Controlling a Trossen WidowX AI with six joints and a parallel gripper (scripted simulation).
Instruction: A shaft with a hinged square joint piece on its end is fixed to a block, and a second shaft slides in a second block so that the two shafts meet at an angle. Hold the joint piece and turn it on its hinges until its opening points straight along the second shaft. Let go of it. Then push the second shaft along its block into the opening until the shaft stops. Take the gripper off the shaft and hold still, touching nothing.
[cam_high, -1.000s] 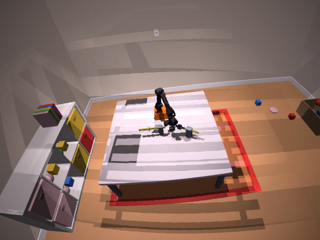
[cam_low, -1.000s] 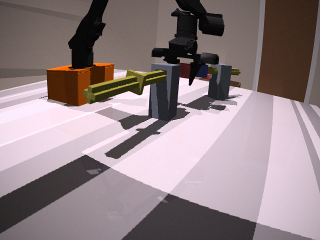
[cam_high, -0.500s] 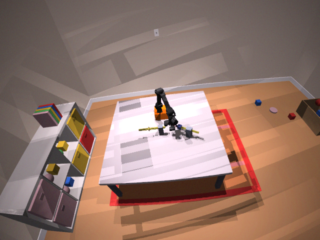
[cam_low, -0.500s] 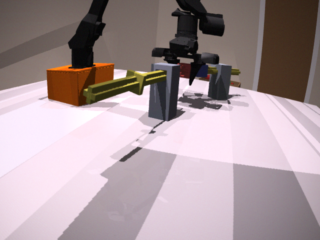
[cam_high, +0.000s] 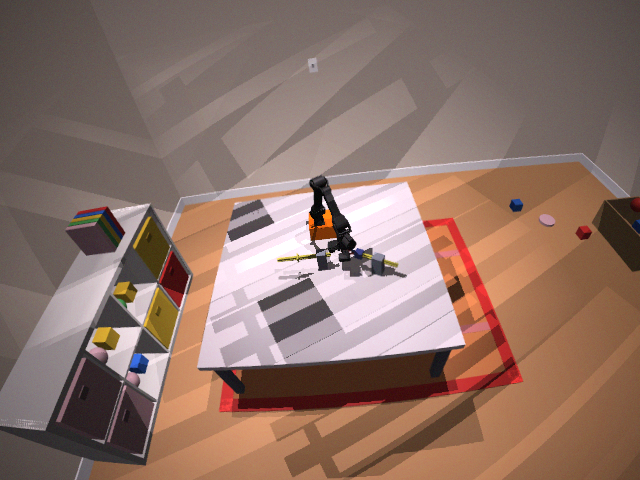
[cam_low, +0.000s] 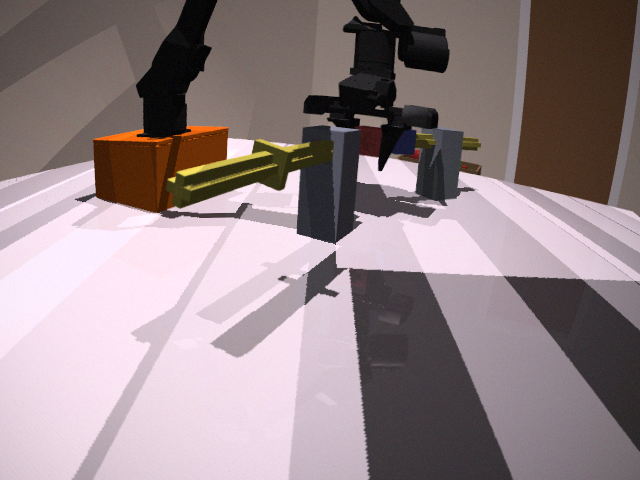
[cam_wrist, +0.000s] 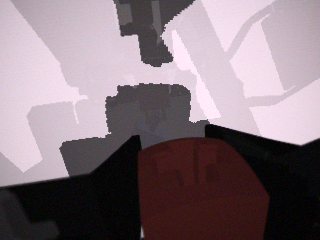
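My gripper tip is now 20 mm to the right of the red joint piece and 40 mm below it.
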